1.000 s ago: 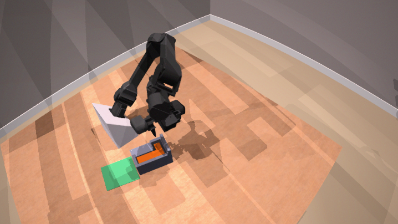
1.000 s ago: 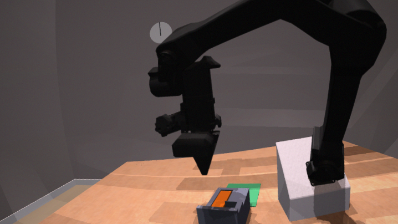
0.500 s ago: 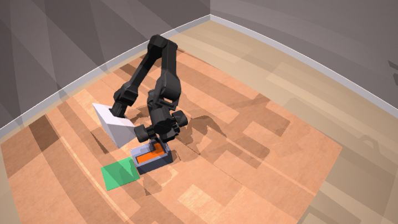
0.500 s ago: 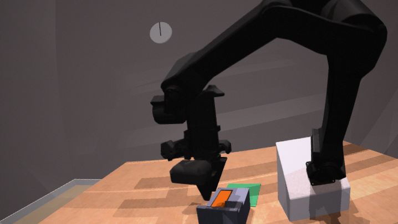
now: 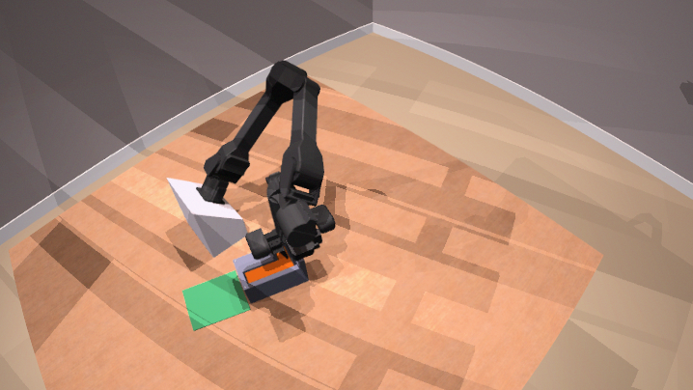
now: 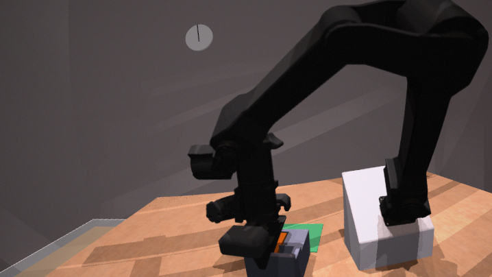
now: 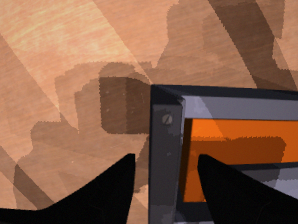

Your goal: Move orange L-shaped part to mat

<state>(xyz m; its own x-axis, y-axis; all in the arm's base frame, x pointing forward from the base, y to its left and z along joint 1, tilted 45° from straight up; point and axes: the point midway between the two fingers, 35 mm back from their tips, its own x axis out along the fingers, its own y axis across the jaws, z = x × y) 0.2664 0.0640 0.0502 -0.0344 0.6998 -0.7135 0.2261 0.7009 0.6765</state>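
Right now my gripper tip is 20 mm past the orange L-shaped part, 50 mm to the left of it and 20 mm above it. Round my gripper tip: green mat: 60 mm behind, 210 mm to the right, 80 mm below.
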